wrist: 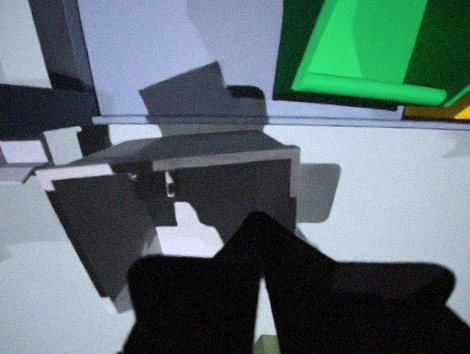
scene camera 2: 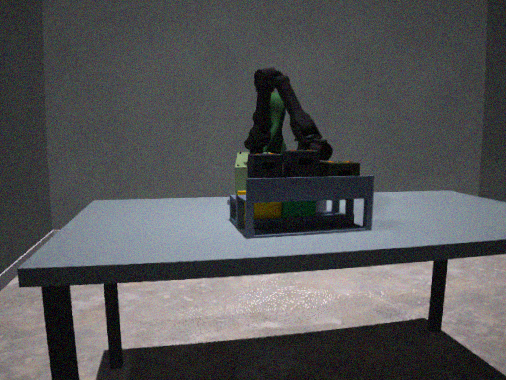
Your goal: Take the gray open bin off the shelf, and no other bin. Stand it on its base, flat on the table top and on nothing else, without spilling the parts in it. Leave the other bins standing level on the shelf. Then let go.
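Places are measured from the arm's base along level axes (x down, y left, z ahead), in centimetres.
Pixels of known places: gripper, fingertip midpoint: point(wrist: 256, 218).
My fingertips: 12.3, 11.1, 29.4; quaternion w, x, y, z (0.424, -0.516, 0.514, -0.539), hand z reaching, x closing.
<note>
Ahead of a thing's pixels: the offset from my fingertips to its middle, as dx, dy, dz. "spot": to the spot under its first point.
The gray open bin {+1.2, +3.2, -2.7} point(wrist: 210, 147) is off the shelf, just in front of it in the wrist view. Its outline looks skewed, with an outer wall showing above the rim; whether its base lies flat is unclear. Shadow and the fingers hide much of its inside, and I cannot make out its parts clearly. My gripper point(wrist: 256, 218) is shut and empty, its dark tips together over the bin's near right part. Whether they touch it is unclear. In the scene view, the shelf point(scene camera 2: 310, 186) point(wrist: 145, 45) and its upper bins hide the gripper and most of the gray bin's area.
A green bin {+0.6, -5.0, +14.8} point(scene camera 2: 299, 208) point(wrist: 370, 87) and a yellow bin {+0.6, -15.7, +15.4} point(scene camera 2: 267, 209) point(wrist: 462, 111) are on the lower shelf level. Dark bins {spot: -14.0, -15.5, +27.0} point(scene camera 2: 265, 166) {-11.8, -4.1, +21.6} point(scene camera 2: 301, 163) {-10.1, +7.8, +20.4} point(scene camera 2: 340, 168) stand on top. A pale green box point(scene camera 2: 241, 172) point(wrist: 267, 345) is beside the shelf. A person point(scene camera 2: 276, 112) is partly visible behind the arm.
</note>
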